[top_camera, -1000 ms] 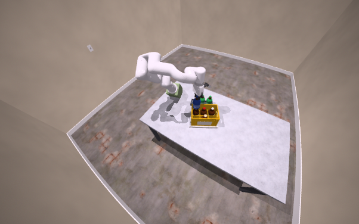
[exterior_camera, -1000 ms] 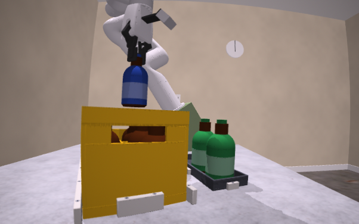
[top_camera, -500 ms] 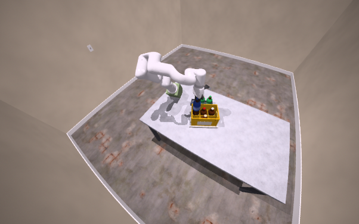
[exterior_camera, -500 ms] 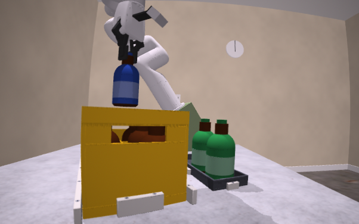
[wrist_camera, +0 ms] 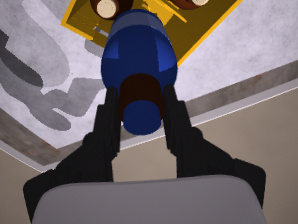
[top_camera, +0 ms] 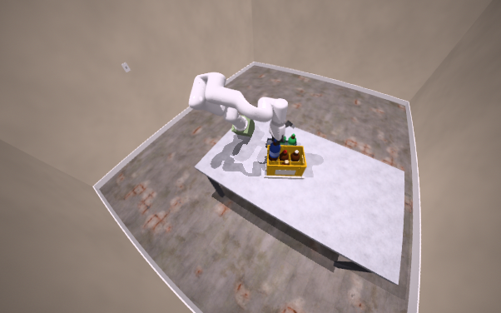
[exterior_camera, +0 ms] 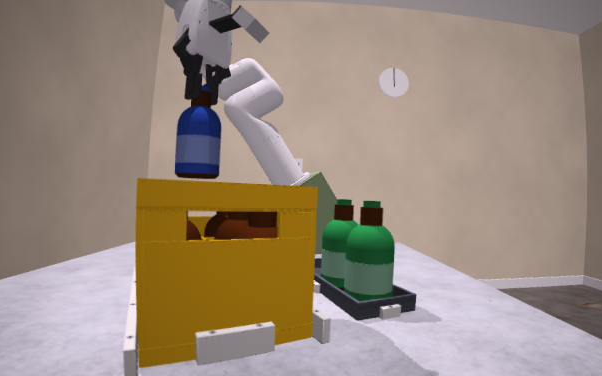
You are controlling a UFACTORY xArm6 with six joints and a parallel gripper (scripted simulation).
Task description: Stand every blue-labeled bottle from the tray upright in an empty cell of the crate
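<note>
Right now my hand is 70 mm above the blue-labeled bottle. Round my hand: dark tray (50 mm behind, 250 mm to the left, 320 mm below); yellow crate (70 mm ahead, 50 mm to the left, 250 mm below).
</note>
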